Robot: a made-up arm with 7 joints.
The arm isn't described. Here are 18 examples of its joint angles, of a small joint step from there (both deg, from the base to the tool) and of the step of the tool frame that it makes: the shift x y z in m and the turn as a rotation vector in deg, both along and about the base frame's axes.
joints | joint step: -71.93 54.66 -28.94 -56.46 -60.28 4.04 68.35 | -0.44 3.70 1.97 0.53 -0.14 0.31 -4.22
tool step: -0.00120 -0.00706 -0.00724 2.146 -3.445 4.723
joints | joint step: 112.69 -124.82 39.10 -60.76 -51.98 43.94 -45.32 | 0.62 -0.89 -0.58 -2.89 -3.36 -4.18 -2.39
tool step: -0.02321 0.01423 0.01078 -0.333 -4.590 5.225
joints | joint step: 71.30 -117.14 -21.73 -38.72 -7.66 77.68 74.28 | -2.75 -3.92 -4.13 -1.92 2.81 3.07 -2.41
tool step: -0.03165 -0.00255 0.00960 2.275 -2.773 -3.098
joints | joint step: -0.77 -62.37 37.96 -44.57 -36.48 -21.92 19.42 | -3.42 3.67 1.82 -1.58 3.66 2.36 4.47
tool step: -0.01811 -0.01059 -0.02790 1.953 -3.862 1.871
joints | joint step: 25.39 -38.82 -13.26 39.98 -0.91 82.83 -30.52 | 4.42 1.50 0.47 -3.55 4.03 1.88 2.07
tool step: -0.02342 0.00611 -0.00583 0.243 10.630 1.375
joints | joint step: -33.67 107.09 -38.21 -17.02 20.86 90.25 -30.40 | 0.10 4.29 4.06 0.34 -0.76 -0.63 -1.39
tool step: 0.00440 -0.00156 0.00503 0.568 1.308 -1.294
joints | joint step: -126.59 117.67 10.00 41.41 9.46 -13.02 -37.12 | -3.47 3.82 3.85 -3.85 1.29 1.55 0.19
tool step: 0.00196 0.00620 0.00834 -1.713 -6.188 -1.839
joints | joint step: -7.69 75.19 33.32 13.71 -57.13 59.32 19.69 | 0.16 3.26 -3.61 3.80 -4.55 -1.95 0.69
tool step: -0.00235 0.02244 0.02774 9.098 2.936 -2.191
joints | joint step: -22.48 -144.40 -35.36 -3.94 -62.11 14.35 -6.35 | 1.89 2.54 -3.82 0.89 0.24 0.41 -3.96
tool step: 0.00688 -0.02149 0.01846 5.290 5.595 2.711
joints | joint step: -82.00 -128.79 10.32 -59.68 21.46 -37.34 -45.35 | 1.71 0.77 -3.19 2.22 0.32 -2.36 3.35
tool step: 0.01336 -0.00477 0.01335 -2.392 5.110 1.976
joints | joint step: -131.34 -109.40 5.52 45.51 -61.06 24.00 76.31 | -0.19 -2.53 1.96 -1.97 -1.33 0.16 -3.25
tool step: -0.00688 -0.00536 -0.01163 4.774 -0.075 -4.585
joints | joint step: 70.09 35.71 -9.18 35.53 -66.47 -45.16 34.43 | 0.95 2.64 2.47 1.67 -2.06 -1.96 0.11
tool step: 0.01343 -0.00112 0.00134 -0.468 1.940 -1.070
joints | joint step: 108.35 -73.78 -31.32 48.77 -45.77 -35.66 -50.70 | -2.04 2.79 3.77 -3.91 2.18 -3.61 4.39
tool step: -0.00758 0.02297 0.01470 -4.511 -1.225 5.212
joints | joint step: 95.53 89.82 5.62 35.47 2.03 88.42 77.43 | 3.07 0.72 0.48 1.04 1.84 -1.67 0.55
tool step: 0.01557 -0.00319 -0.01645 -0.703 2.200 2.100
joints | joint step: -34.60 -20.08 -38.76 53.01 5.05 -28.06 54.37 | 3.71 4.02 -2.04 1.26 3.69 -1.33 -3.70
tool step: -0.01059 -0.00184 0.02721 -1.765 2.269 2.172
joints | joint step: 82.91 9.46 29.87 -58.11 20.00 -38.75 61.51 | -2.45 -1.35 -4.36 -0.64 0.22 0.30 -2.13
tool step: -0.01802 -0.00235 0.00144 -0.077 0.633 -4.134
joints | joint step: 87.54 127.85 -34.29 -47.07 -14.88 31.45 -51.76 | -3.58 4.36 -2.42 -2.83 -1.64 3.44 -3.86
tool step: 0.00508 -0.02285 0.04258 1.785 -2.385 -8.757
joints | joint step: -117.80 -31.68 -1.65 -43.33 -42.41 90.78 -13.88 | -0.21 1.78 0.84 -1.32 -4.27 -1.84 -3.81
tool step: -0.00442 -0.00879 -0.01218 2.643 -0.265 -4.479
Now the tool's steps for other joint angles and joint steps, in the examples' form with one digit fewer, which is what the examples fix.
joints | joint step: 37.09 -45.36 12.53 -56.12 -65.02 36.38 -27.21 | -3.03 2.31 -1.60 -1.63 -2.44 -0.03 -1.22
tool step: -0.0405 0.0053 -0.0199 0.55 -2.83 -2.51
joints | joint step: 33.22 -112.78 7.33 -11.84 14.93 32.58 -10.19 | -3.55 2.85 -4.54 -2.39 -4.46 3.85 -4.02
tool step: -0.0528 -0.0420 -0.0024 9.15 -7.01 -5.46
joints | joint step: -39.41 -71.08 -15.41 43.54 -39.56 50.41 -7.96 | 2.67 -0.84 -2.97 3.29 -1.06 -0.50 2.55
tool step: 0.0034 0.0093 0.0076 3.82 1.12 2.84
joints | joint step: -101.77 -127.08 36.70 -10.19 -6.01 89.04 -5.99 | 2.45 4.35 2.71 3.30 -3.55 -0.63 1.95
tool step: -0.0072 -0.0059 0.0393 -3.55 3.35 1.41
